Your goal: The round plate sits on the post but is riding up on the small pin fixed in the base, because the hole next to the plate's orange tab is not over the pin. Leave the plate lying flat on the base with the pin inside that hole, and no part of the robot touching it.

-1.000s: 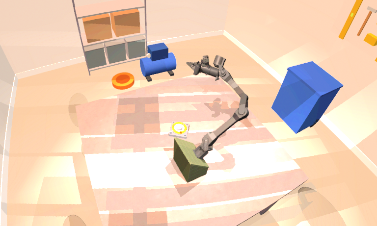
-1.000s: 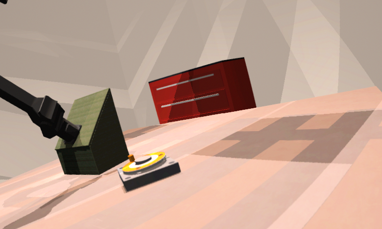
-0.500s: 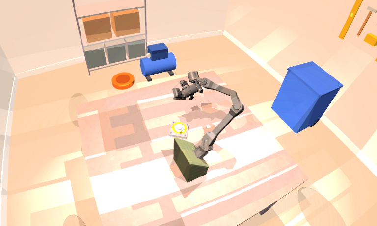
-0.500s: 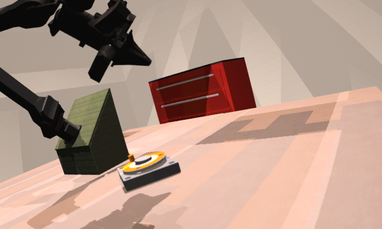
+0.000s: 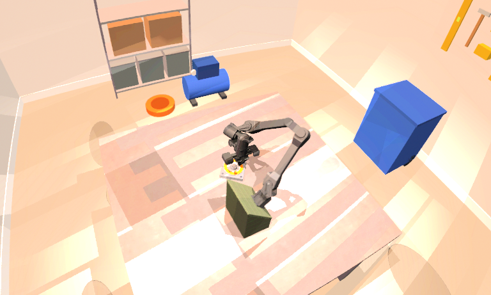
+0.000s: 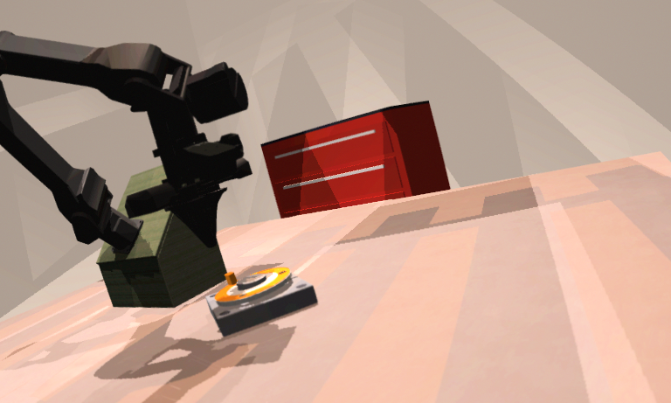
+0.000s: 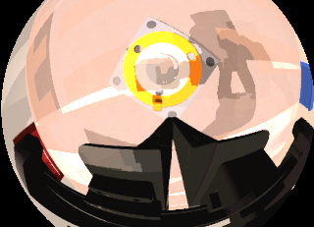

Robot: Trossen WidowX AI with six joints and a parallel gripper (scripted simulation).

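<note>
Right now the grey square base is 40 mm ahead of my gripper tip, 10 mm to the left of it and 70 mm below it.
</note>
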